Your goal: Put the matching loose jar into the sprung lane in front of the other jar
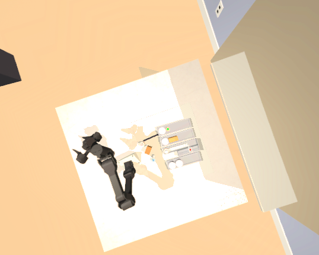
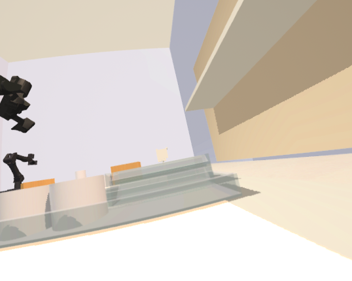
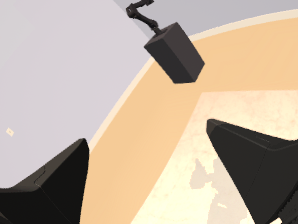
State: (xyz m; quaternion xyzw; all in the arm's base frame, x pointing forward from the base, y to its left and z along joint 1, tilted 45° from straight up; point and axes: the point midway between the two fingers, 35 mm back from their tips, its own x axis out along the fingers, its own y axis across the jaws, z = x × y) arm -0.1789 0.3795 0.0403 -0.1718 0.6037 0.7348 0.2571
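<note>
The orange box is 350 mm ahead of my gripper tip, 330 mm below it and 200 mm to the right of it. From my gripper tip the other things lie so: thin black rod: 390 mm ahead, 350 mm below, 110 mm to the right.
</note>
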